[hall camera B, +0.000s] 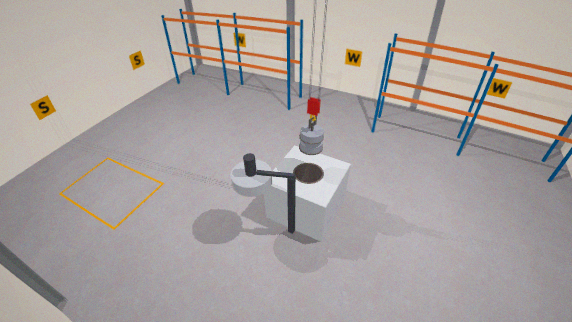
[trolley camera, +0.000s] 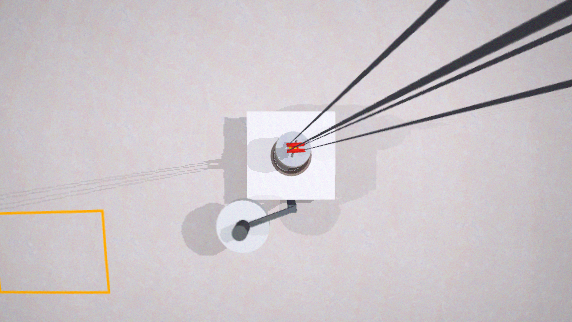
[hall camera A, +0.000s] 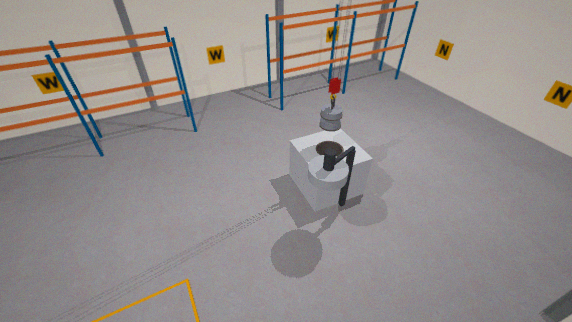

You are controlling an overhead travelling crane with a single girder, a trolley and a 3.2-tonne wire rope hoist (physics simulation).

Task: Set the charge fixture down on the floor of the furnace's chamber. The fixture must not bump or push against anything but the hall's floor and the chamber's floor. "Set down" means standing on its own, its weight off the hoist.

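Charge fixture [hall camera B: 311, 136], 5.66 m from the lens.
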